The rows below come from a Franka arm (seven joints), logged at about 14 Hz.
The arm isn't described. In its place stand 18 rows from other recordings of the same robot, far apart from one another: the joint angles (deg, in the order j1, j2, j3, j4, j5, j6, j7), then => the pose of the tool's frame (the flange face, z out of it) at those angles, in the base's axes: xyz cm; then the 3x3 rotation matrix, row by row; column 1 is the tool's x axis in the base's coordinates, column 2 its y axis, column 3 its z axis.
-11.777 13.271 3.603 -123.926 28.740 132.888 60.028 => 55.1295, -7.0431, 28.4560; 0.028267, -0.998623, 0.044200; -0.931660, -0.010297, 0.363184; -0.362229, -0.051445, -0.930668
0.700 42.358 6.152 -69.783 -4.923 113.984 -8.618 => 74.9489, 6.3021, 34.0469; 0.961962, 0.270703, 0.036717; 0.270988, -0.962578, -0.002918; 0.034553, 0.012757, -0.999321
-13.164 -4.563 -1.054 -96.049 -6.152 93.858 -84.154 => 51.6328, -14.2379, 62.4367; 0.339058, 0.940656, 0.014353; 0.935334, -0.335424, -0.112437; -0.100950, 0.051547, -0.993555
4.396 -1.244 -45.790 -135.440 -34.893 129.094 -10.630 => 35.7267, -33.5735, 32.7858; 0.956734, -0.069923, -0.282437; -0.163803, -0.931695, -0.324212; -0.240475, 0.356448, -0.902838
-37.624 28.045 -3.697 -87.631 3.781 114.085 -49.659 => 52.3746, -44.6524, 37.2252; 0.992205, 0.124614, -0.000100; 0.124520, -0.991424, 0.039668; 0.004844, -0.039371, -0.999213
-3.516 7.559 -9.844 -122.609 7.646 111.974 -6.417 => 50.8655, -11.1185, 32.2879; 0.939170, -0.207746, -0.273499; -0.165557, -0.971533, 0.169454; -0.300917, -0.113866, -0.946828
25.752 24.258 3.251 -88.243 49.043 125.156 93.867 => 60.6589, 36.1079, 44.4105; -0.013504, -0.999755, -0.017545; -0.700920, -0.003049, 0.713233; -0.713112, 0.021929, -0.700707
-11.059 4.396 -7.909 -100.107 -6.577 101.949 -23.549 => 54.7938, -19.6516, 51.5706; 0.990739, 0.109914, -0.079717; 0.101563, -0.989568, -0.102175; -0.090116, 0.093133, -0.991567
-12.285 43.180 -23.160 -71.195 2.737 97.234 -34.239 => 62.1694, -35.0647, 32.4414; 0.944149, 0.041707, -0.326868; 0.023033, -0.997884, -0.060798; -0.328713, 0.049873, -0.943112
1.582 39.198 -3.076 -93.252 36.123 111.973 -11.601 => 65.6794, 2.5567, 20.5035; 0.949358, -0.222704, -0.221638; -0.077312, -0.849296, 0.522225; -0.304537, -0.478643, -0.823503
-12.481 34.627 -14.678 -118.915 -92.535 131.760 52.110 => 48.5520, -27.8672, 13.0759; 0.993018, 0.111866, -0.037443; 0.018913, -0.464277, -0.885488; -0.116440, 0.878597, -0.463151
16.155 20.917 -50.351 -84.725 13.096 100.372 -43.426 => 58.1603, -27.5530, 53.0406; 0.986832, 0.161713, 0.003266; 0.161579, -0.984696, -0.065311; -0.007345, 0.064978, -0.997860
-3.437 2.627 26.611 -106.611 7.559 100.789 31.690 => 50.9224, 22.7102, 48.1128; 0.964795, -0.185090, -0.186850; -0.172324, -0.981576, 0.082539; -0.198684, -0.047435, -0.978915
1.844 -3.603 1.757 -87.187 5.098 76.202 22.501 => 50.6594, 4.3605, 66.1488; 0.940809, -0.311331, -0.133984; -0.303462, -0.949797, 0.076135; -0.150960, -0.030969, -0.988055
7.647 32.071 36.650 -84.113 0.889 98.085 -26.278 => 52.3028, 41.3039, 39.2535; 0.366291, 0.850949, -0.376452; 0.929577, -0.352666, 0.107303; -0.041452, -0.389245, -0.920201
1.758 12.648 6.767 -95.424 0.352 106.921 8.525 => 61.9770, 8.7882, 47.4729; 0.999724, -0.004771, -0.023002; -0.004112, -0.999582, 0.028631; -0.023129, -0.028528, -0.999325
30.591 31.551 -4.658 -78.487 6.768 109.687 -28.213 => 63.1606, 32.9052, 39.8612; 0.608776, 0.792659, -0.032908; 0.792854, -0.606423, 0.060275; 0.027821, -0.062785, -0.997639
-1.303 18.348 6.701 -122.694 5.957 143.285 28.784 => 57.3192, 5.2839, 25.7941; 0.879354, -0.474893, 0.034815; -0.475825, -0.873594, 0.102097; -0.018071, -0.106346, -0.994165
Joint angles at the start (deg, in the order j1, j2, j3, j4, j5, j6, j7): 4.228, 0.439, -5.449, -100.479, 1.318, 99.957, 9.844
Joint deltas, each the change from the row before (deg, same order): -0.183, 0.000, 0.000, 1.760, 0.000, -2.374, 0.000; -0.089, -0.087, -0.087, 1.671, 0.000, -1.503, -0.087; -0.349, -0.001, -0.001, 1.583, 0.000, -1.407, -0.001; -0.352, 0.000, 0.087, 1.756, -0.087, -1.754, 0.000; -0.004, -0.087, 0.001, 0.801, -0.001, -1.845, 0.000; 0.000, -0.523, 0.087, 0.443, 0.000, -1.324, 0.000; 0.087, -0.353, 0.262, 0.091, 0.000, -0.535, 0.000; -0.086, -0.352, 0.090, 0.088, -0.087, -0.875, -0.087; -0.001, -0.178, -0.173, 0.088, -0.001, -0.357, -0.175; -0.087, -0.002, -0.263, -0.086, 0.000, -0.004, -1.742; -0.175, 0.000, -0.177, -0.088, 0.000, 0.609, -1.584; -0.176, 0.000, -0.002, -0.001, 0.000, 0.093, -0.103; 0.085, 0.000, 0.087, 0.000, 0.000, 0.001, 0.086; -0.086, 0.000, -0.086, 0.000, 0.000, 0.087, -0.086
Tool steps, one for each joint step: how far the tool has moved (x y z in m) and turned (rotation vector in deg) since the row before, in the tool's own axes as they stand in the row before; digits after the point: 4 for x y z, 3 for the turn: -0.0015, 0.0017, -0.0111, -0.094, -0.603, 0.143; -0.0009, 0.0016, -0.0125, 0.061, 0.251, 0.049; -0.0004, 0.0032, -0.0111, 0.042, 0.180, 0.313; -0.0013, 0.0027, -0.0120, -0.076, 0.020, 0.220; -0.0033, 0.0005, -0.0047, -0.154, -0.945, -0.016; -0.0050, 0.0001, -0.0066, -0.016, -0.365, -0.110; -0.0033, -0.0028, -0.0032, -0.002, -0.101, -0.360; -0.0034, 0.0008, -0.0027, -0.130, -0.420, -0.100; -0.0013, 0.0019, -0.0018, 0.012, -0.092, -0.008; 0.0005, 0.0033, 0.0006, 0.012, -0.084, -1.391; 0.0016, 0.0032, -0.0003, 0.085, 0.522, -1.231; 0.0004, 0.0017, -0.0002, 0.018, 0.094, 0.075; -0.0002, -0.0016, 0.0000, -0.010, -0.002, -0.086; 0.0003, 0.0016, -0.0002, 0.019, 0.089, 0.086
